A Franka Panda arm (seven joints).
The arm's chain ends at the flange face. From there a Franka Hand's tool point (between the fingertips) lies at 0.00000 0.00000 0.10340 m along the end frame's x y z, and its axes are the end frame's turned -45 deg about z.
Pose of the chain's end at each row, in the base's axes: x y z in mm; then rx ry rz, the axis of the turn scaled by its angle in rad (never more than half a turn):
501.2 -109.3 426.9 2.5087 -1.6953 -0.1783
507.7 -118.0 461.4 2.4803 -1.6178 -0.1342
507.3 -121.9 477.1 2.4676 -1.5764 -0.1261
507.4 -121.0 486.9 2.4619 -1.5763 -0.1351
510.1 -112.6 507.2 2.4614 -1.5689 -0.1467
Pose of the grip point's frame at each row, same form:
484.9 -111.8 324.8 3.0153 -0.6162 -0.2315
490.0 -128.2 360.0 2.9524 -0.5533 -0.2280
488.3 -135.4 376.4 2.9245 -0.5195 -0.2385
487.6 -134.5 386.3 2.9214 -0.5220 -0.2495
489.4 -126.0 406.8 2.9209 -0.5157 -0.2627

